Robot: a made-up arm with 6 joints. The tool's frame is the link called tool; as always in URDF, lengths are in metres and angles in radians.
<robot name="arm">
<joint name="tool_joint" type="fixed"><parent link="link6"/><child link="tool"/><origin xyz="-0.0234 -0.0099 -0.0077" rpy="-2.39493 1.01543 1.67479"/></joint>
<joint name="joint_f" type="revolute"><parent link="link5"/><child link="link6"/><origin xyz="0.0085 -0.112 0.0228" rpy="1.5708 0 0"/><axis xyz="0 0 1"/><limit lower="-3.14" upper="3.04" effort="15" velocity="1.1"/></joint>
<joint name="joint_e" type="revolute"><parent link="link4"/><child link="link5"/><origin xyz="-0.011 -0.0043 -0.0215" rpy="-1.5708 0 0"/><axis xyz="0 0 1"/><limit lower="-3.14" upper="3.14" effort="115" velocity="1.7"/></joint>
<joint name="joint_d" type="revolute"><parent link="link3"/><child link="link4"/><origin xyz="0.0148 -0.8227 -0.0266" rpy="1.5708 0 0"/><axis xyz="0 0 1"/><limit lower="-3.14" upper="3.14" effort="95" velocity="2.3"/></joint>
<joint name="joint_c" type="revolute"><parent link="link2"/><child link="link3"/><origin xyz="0.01 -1.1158 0.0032" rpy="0 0 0"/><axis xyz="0 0 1"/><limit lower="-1.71" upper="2.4" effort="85" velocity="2.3"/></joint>
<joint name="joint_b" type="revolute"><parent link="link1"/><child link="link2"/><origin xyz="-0.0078 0.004 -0.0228" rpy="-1.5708 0 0"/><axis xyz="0 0 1"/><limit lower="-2.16" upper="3.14" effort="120" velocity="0.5"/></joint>
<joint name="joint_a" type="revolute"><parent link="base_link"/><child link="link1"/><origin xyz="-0.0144 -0.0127 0.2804" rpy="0 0 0"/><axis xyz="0 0 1"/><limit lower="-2.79" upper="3.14" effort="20" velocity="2.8"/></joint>
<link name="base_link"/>
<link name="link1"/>
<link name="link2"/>
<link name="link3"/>
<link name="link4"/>
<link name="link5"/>
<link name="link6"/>
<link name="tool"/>
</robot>
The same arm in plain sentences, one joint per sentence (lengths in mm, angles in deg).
The arm has six revolute joints in a row. What follows holds with every joint at zero, and every direction is one of the base frame's.
Joint 1 lies 14.4 mm along -x and 12.7 mm along -y and 280.4 mm along +z from the base frame's origin and turns about +z, from -159.86 to 179.91 deg.
Joint 2 lies 7.8 mm along -x and 4.0 mm along +y and 22.8 mm along -z from joint 1 and turns about +y, from -123.76 to 179.91 deg.
Joint 3 lies 10.0 mm along +x and 3.2 mm along +y and 1115.8 mm along +z from joint 2 and turns about +y, from -97.98 to 137.51 deg.
Joint 4 lies 14.8 mm along +x and 26.6 mm along -y and 822.7 mm along +z from joint 3 and turns about +z, from -179.91 to 179.91 deg.
Joint 5 lies 11.0 mm along -x and 4.3 mm along -y and 21.5 mm along -z from joint 4 and turns about +y, from -179.91 to 179.91 deg.
Joint 6 lies 8.5 mm along +x and 22.8 mm along +y and 112.0 mm along +z from joint 5 and turns about +z, from -179.91 to 174.18 deg.
The tool frame, which is the frame that the pose is given for, lies 23.4 mm along -x and 9.9 mm along -y and 7.7 mm along -z from joint 6; its axes are the base frame's turned by roll -137.22, pitch 58.18 and yaw 95.96 deg (as in URDF: about the fixed x, then y, then z).

